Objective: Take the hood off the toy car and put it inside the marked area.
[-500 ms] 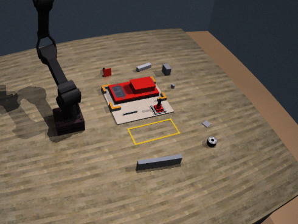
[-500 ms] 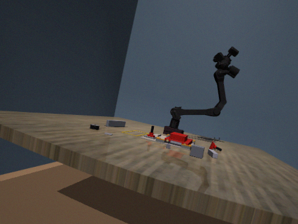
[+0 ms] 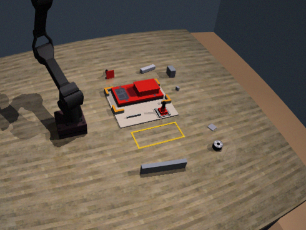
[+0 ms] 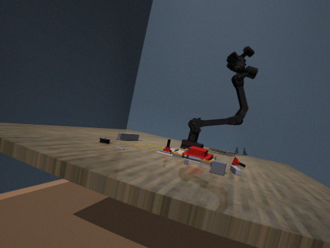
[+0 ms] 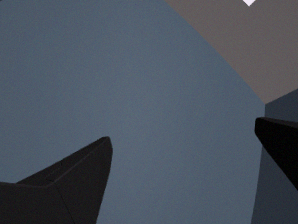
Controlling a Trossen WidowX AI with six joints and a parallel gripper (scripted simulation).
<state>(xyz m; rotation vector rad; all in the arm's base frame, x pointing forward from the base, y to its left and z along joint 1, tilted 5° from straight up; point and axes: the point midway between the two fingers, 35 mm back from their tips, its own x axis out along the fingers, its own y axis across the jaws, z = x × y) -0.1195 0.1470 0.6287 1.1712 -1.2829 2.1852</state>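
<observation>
The red hood panel lies 510 mm ahead of my gripper tip, 130 mm to the right of it and 640 mm below it. Round my gripper tip: beige plate (470 mm ahead, 160 mm to the right, 670 mm below); long grey bar (380 mm ahead, 500 mm to the right, 670 mm below); grey tile (670 mm ahead, 420 mm to the right, 680 mm below).
</observation>
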